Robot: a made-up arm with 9 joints.
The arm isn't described. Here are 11 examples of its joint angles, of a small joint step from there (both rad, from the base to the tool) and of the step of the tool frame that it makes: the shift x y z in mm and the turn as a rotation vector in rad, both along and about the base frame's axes.
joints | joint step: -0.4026 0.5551 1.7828 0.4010 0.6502 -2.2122 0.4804 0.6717 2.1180 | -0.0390 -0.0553 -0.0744 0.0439 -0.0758 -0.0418 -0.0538 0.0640 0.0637
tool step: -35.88 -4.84 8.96 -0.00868 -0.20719 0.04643
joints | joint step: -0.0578 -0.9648 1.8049 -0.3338 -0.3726 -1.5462 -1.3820 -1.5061 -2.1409 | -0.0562 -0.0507 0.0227 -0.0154 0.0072 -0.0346 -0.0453 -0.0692 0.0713
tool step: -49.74 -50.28 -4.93 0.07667 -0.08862 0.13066
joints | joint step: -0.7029 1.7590 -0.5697 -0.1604 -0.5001 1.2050 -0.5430 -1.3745 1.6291 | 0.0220 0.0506 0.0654 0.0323 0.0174 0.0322 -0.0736 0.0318 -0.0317
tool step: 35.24 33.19 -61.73 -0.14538 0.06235 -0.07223
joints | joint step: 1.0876 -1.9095 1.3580 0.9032 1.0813 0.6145 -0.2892 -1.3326 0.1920 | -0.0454 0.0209 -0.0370 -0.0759 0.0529 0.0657 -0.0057 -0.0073 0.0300
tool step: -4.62 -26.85 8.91 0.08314 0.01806 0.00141
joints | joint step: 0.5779 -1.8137 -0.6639 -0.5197 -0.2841 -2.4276 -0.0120 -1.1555 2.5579 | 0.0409 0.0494 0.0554 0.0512 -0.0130 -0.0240 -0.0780 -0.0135 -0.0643
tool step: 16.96 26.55 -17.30 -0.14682 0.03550 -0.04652
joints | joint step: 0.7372 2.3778 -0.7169 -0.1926 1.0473 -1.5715 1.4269 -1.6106 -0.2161 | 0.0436 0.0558 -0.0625 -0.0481 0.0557 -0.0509 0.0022 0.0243 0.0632
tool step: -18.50 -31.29 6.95 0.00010 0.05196 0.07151
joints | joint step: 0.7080 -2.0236 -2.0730 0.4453 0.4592 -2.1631 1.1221 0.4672 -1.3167 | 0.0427 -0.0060 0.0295 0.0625 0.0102 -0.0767 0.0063 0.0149 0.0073
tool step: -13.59 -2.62 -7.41 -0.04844 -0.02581 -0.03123
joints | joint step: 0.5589 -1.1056 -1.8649 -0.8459 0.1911 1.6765 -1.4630 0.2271 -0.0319 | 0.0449 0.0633 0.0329 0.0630 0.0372 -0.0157 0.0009 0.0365 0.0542
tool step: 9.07 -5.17 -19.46 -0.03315 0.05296 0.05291
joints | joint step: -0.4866 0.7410 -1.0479 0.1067 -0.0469 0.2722 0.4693 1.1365 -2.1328 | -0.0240 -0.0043 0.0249 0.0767 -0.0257 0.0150 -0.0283 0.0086 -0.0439
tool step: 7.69 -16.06 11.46 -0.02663 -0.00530 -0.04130
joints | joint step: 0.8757 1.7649 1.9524 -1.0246 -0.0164 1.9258 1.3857 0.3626 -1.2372 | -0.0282 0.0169 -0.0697 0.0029 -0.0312 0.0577 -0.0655 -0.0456 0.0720
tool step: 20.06 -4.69 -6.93 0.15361 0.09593 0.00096
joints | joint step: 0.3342 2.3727 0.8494 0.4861 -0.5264 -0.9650 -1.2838 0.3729 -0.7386 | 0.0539 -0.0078 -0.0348 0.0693 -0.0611 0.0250 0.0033 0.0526 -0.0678
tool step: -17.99 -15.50 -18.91 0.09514 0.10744 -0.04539
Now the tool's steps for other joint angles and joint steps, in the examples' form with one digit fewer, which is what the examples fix.
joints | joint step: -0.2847 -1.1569 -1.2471 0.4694 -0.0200 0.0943 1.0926 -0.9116 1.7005 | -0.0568 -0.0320 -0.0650 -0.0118 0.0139 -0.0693 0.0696 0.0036 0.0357
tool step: 26.9 -29.9 9.9 0.0371 0.0461 -0.0952
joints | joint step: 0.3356 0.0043 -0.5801 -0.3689 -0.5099 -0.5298 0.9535 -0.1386 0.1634 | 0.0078 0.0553 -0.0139 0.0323 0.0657 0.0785 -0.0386 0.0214 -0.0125
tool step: 43.6 24.9 -9.4 -0.0454 0.0366 -0.1583
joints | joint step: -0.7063 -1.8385 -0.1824 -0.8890 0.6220 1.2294 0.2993 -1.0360 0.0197 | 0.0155 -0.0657 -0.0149 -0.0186 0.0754 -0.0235 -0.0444 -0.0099 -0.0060
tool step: 40.7 17.0 -51.6 0.0645 -0.1199 0.0250
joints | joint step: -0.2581 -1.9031 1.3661 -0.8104 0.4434 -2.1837 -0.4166 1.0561 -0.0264 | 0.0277 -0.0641 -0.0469 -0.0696 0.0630 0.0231 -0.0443 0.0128 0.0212
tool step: 10.3 2.5 -4.7 0.0156 -0.0703 -0.0499
